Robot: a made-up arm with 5 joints. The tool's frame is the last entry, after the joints.
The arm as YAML. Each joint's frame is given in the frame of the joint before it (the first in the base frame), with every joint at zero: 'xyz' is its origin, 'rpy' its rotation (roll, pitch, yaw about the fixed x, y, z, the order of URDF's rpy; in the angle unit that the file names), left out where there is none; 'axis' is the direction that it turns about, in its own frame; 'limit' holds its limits. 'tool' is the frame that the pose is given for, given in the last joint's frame.
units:
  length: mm
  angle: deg
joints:
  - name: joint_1
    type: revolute
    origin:
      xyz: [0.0, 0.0, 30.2]
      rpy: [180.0, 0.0, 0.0]
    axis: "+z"
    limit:
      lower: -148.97
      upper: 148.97
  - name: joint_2
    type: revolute
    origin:
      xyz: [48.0, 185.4, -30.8]
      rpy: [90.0, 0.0, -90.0]
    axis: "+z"
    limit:
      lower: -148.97
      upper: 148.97
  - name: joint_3
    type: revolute
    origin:
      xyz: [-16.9, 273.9, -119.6]
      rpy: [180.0, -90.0, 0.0]
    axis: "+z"
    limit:
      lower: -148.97
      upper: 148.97
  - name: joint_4
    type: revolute
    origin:
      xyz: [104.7, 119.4, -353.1]
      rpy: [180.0, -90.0, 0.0]
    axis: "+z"
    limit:
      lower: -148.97
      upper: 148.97
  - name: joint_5
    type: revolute
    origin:
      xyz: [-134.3, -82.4, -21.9]
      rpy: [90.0, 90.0, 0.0]
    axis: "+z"
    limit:
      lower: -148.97
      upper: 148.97
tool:
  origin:
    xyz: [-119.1, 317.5, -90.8]
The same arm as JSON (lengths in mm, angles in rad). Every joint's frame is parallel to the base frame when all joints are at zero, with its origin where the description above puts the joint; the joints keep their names.
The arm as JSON. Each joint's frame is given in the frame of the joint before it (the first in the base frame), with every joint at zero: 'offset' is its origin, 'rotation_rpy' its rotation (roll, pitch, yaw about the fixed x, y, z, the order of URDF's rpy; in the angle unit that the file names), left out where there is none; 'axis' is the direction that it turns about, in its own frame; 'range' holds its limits. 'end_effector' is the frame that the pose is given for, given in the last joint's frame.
{
  "length_unit": "mm",
  "angle_unit": "rad",
  "chain": [
    {
      "id": "joint_1",
      "offset": [
        0.0,
        0.0,
        30.2
      ],
      "axis": [
        0.0,
        0.0,
        -1.0
      ],
      "range": [
        -2.6,
        2.6
      ]
    },
    {
      "id": "joint_2",
      "offset": [
        48.0,
        -185.4,
        30.8
      ],
      "axis": [
        -1.0,
        0.0,
        0.0
      ],
      "range": [
        -2.6,
        2.6
      ]
    },
    {
      "id": "joint_3",
      "offset": [
        119.6,
        -16.9,
        -273.9
      ],
      "axis": [
        0.0,
        1.0,
        0.0
      ],
      "range": [
        -2.6,
        2.6
      ]
    },
    {
      "id": "joint_4",
      "offset": [
        -104.7,
        -353.1,
        119.4
      ],
      "axis": [
        -1.0,
        0.0,
        0.0
      ],
      "range": [
        -2.6,
        2.6
      ]
    },
    {
      "id": "joint_5",
      "offset": [
        21.9,
        -134.3,
        82.4
      ],
      "axis": [
        0.0,
        0.0,
        1.0
      ],
      "range": [
        -2.6,
        2.6
      ]
    }
  ],
  "end_effector": {
    "offset": [
      -119.1,
      317.5,
      -90.8
    ]
  }
}

